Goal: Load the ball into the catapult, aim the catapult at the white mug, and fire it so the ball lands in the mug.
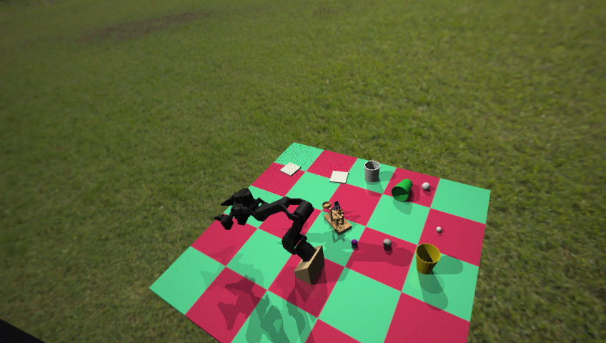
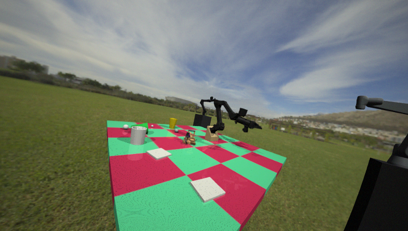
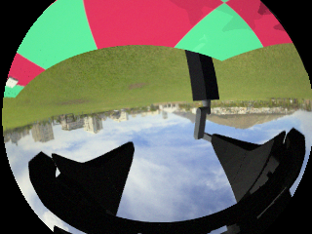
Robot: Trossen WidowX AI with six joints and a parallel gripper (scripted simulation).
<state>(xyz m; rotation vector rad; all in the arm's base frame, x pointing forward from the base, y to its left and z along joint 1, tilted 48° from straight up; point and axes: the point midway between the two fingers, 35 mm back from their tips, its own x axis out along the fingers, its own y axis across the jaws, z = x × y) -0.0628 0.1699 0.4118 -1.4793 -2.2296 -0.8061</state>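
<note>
Now: gripper tip 410 mm short of the wooden catapult, 390 mm to the left of it and 190 mm above it. Also, from my gripper tip: grey ball (700 mm to the right, 360 mm ahead, 230 mm below); white mug (780 mm ahead, 440 mm to the right, 220 mm below); purple ball (560 mm to the right, 290 mm ahead, 230 mm below).
</note>
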